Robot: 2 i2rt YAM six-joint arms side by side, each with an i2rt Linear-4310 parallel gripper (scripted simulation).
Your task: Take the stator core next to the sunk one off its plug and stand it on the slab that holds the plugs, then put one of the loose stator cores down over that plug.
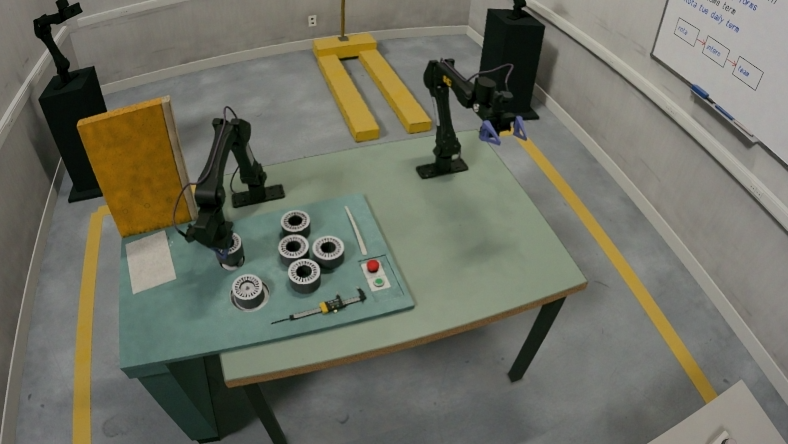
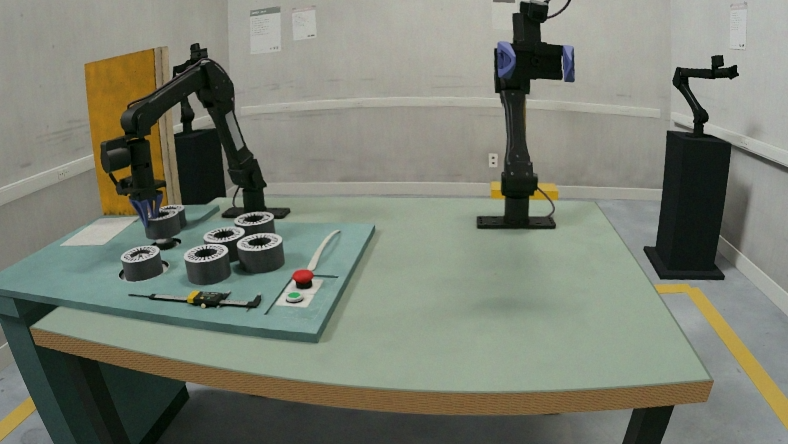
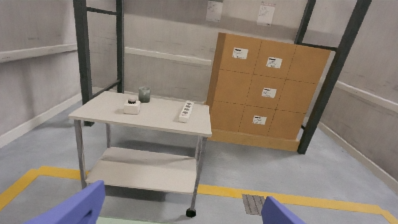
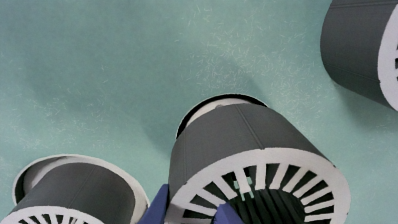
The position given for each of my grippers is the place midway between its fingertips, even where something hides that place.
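Note:
Image 1 shows a paper sheet (image 1: 149, 259) and my left gripper (image 1: 513, 141). Image 2 shows the sheet (image 2: 103, 230), an orange board (image 2: 111, 84), my left gripper (image 2: 543, 62) and my right gripper (image 2: 150, 225). Image 3 shows my left gripper (image 3: 186, 196); the paper sheet is out of frame in image 3. In image 4 the paper sheet is out of frame.

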